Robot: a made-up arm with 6 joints. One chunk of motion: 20 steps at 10 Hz.
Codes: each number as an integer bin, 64 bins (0 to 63) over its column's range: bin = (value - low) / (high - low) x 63, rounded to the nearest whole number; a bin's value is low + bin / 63 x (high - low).
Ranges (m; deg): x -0.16..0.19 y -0.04..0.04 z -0.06..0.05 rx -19..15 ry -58..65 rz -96..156
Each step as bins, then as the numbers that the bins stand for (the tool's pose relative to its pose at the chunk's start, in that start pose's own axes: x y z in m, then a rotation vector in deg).
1 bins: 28 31 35 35 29 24
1 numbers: -0.0044 -0.0006 0.0011 -0.11 -1.38 0.00
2 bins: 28 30 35 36 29 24
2 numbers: -0.0044 -0.0019 0.0011 0.43 -1.38 0.00
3 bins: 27 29 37 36 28 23
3 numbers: -0.0100 -0.0032 0.0046 0.43 -3.33 -4.00
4 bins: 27 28 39 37 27 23
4 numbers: -0.0100 -0.0044 0.0081 0.97 -5.29 -4.00
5 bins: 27 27 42 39 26 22
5 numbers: -0.0100 -0.0057 0.0133 2.05 -7.24 -8.00
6 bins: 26 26 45 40 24 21
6 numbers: -0.0156 -0.0070 0.0186 2.59 -11.14 -12.00
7 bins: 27 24 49 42 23 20
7 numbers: -0.0100 -0.0095 0.0256 3.67 -13.10 -16.00
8 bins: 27 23 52 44 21 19
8 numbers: -0.0100 -0.0108 0.0308 4.75 -17.00 -20.00
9 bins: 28 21 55 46 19 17
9 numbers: -0.0044 -0.0133 0.0360 5.83 -20.90 -28.00
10 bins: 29 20 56 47 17 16
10 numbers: 0.0011 -0.0146 0.0378 6.37 -24.81 -32.00
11 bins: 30 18 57 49 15 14
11 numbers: 0.0067 -0.0171 0.0395 7.44 -28.71 -40.00
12 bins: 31 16 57 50 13 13
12 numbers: 0.0122 -0.0197 0.0395 7.98 -32.62 -44.00
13 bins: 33 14 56 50 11 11
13 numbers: 0.0233 -0.0222 0.0378 7.98 -36.52 -52.00
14 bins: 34 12 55 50 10 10
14 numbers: 0.0289 -0.0248 0.0360 7.98 -38.48 -56.00
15 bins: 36 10 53 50 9 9
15 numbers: 0.0400 -0.0273 0.0325 7.98 -40.43 -60.00
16 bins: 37 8 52 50 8 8
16 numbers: 0.0456 -0.0298 0.0308 7.98 -42.38 -64.00
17 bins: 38 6 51 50 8 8
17 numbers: 0.0511 -0.0324 0.0290 7.98 -42.38 -64.00
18 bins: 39 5 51 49 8 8
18 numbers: 0.0567 -0.0337 0.0290 7.44 -42.38 -64.00
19 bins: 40 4 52 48 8 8
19 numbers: 0.0622 -0.0349 0.0308 6.90 -42.38 -64.00
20 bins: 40 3 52 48 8 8
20 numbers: 0.0622 -0.0362 0.0308 6.90 -42.38 -64.00
